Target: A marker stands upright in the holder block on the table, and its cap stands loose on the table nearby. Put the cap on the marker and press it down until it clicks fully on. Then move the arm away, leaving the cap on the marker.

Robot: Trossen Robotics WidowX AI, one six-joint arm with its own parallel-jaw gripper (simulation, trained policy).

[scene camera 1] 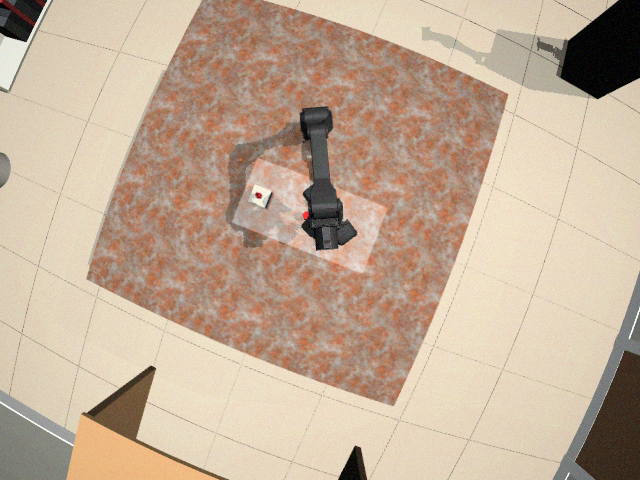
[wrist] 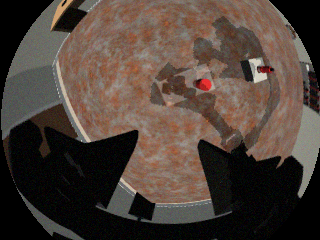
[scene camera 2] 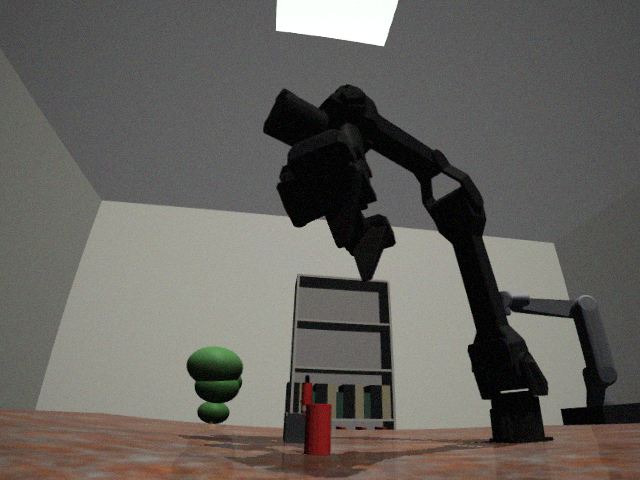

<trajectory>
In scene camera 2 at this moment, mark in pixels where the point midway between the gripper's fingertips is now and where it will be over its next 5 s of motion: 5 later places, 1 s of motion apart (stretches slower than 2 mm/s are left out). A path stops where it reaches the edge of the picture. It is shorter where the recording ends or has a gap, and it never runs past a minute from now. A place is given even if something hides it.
My gripper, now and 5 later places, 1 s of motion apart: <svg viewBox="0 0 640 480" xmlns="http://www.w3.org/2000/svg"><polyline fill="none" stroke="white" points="355,264 311,335 323,403 317,413 307,358 316,360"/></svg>
</trajectory>
